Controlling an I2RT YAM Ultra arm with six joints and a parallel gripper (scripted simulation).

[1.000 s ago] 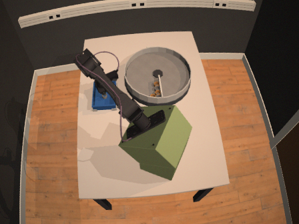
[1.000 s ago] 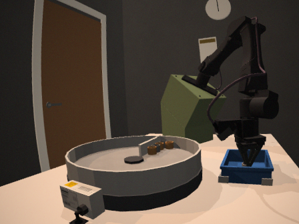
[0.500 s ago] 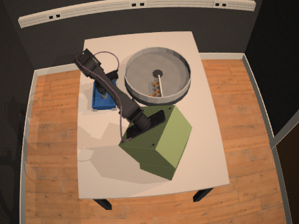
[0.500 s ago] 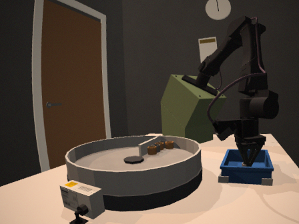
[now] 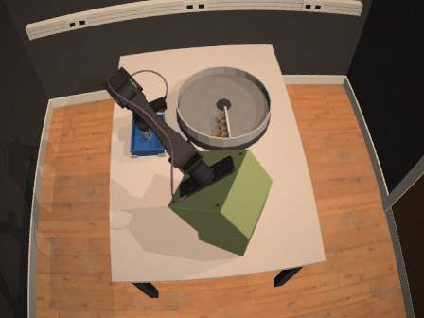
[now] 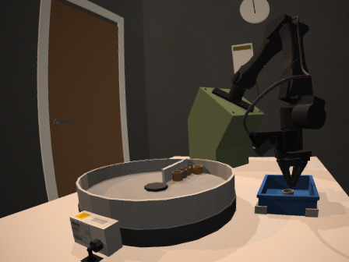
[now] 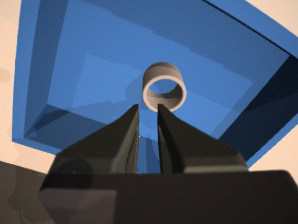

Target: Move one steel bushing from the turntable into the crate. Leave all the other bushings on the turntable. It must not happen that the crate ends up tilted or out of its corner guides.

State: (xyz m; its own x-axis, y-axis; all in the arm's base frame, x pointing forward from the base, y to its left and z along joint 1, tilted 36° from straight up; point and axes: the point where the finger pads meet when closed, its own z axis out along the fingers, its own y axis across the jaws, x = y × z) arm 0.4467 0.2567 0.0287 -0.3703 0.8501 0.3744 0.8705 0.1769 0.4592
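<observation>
My hand is 10 mm past the blue crate, 10 mm to the left of it and 30 mm above it. The rest, counted from my hand: grey round turntable (100 mm ahead, 350 mm to the right).
</observation>
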